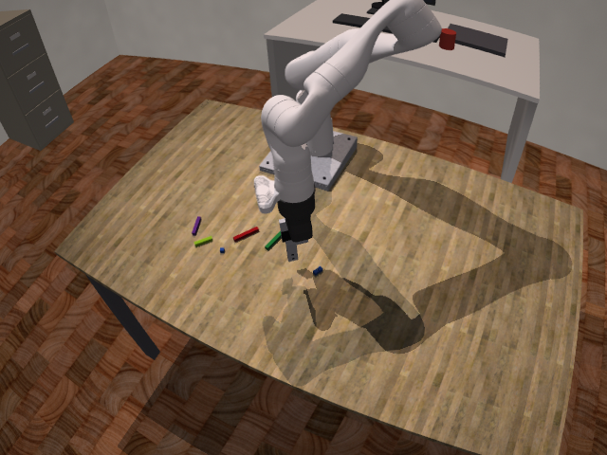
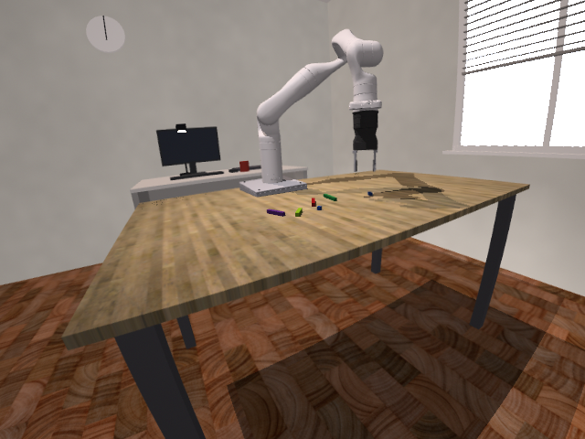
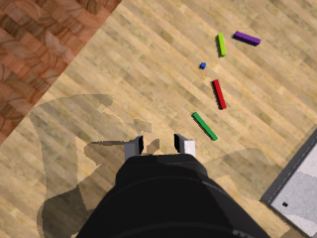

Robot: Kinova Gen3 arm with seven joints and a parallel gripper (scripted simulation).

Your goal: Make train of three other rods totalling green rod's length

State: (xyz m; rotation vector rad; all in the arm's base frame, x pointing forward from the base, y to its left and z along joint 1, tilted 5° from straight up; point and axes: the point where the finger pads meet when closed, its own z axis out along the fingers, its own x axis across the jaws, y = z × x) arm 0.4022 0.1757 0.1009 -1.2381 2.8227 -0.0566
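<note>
Now: the purple rod 31 cm to the right of my hand, 10 cm below it and 1 cm ahead of it. From my hand the other things lie so: green rod: 10 cm below, 9 cm to the right, 7 cm behind; red rod: 17 cm to the right, 10 cm below, 4 cm behind; lime rod: 25 cm to the right, 10 cm below, 4 cm ahead.
</note>
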